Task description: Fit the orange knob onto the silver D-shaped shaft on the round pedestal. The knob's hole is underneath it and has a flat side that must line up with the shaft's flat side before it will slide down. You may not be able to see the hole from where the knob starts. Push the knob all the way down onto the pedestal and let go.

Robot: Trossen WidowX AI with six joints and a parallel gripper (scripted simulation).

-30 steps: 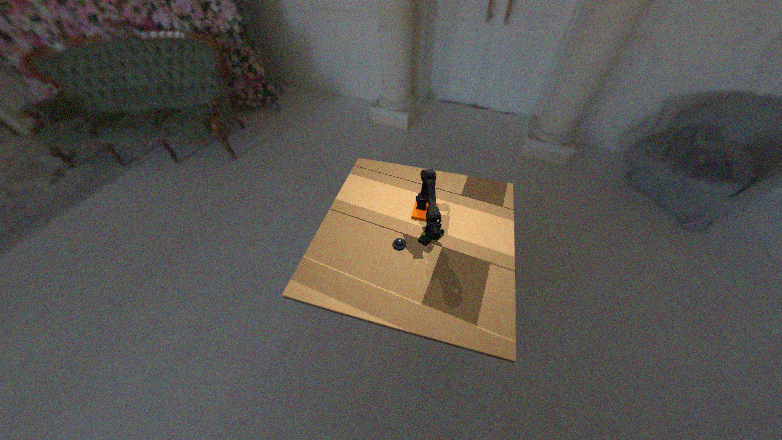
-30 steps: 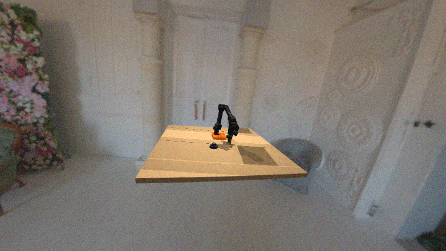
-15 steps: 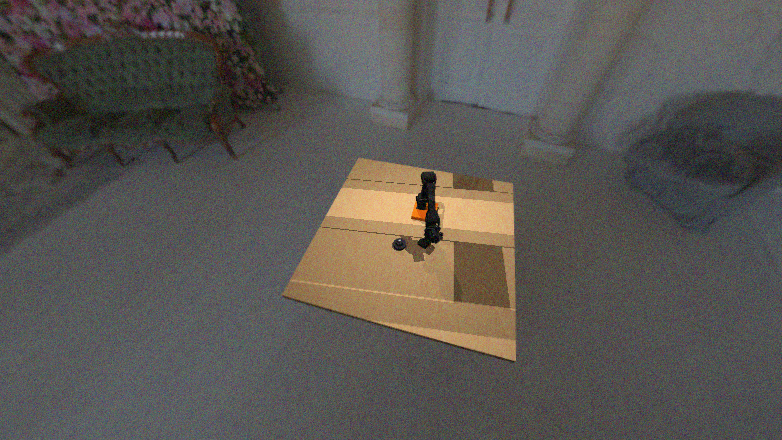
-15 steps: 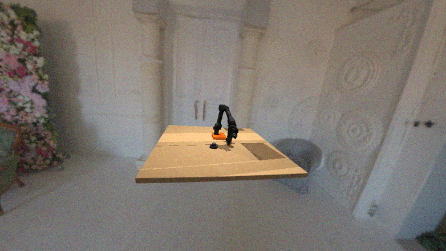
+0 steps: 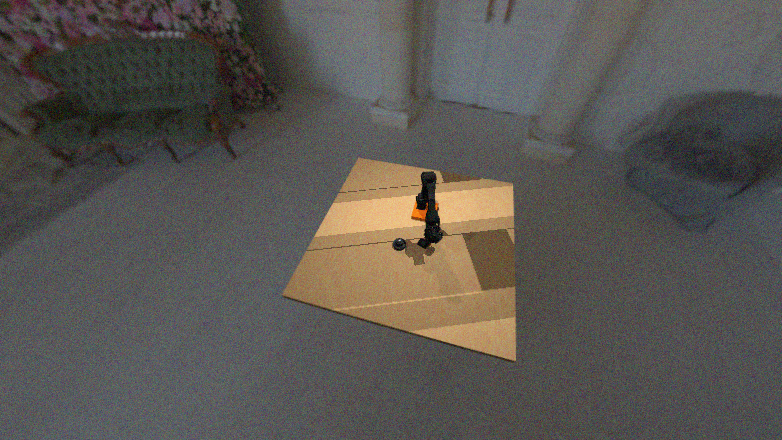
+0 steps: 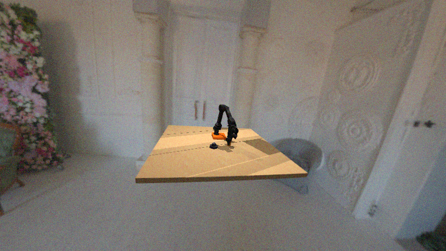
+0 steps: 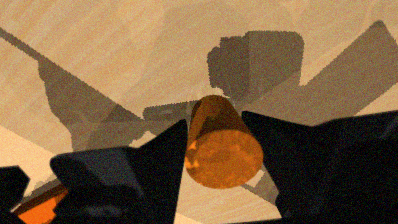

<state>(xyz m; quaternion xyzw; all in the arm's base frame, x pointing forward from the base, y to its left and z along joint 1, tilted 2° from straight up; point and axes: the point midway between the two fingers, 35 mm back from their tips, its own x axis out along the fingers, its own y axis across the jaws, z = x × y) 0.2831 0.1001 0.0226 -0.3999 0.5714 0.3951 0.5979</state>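
My gripper tip is now 3 cm below the orange knob. Also, from my gripper tip: pedestal with D-shaped shaft 18 cm to the right, 6 cm ahead, 2 cm above.
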